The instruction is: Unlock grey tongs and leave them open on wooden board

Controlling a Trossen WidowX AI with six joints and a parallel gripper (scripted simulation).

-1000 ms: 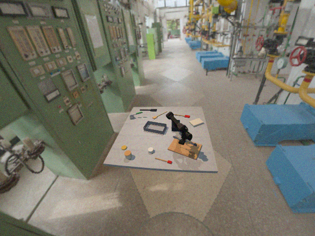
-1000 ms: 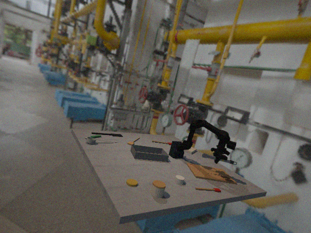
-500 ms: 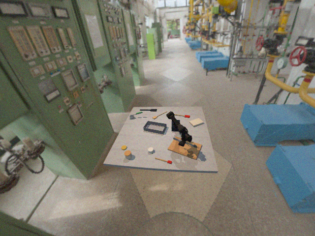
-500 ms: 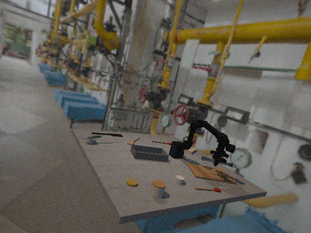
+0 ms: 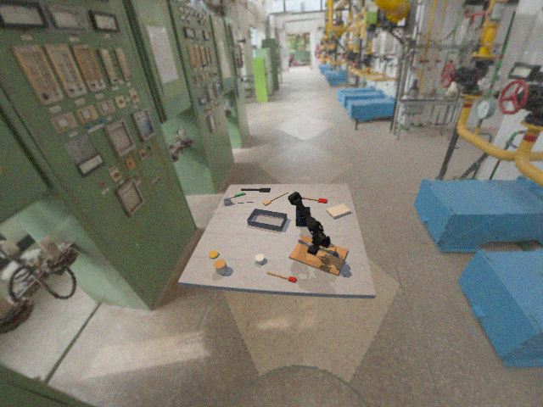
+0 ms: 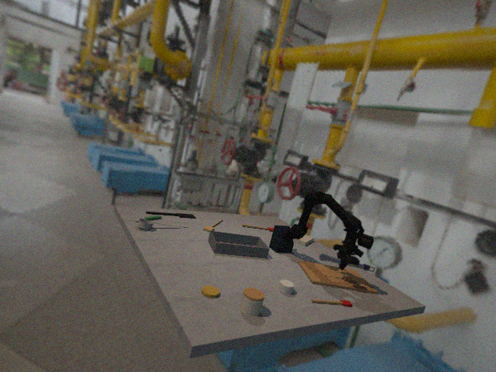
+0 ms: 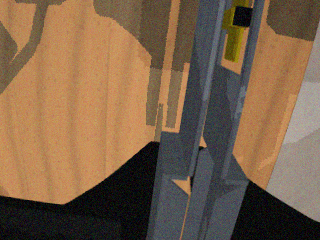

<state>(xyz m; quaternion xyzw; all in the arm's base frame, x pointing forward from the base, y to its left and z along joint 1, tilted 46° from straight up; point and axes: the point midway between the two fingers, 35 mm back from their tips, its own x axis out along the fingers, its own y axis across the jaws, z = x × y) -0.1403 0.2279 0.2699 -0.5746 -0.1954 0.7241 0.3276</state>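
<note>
Right now the wooden board is 60 mm below my gripper tip, 40 mm to the right of it and 20 mm behind it. From my gripper tip the other things lie so: red-tipped stick (210 mm to the left, 180 mm ahead, 60 mm below); then white cylinder (380 mm ahead, 100 mm to the left, 50 mm below); then yellow lock piece (50 mm behind, 40 mm above, 20 mm to the left).
</note>
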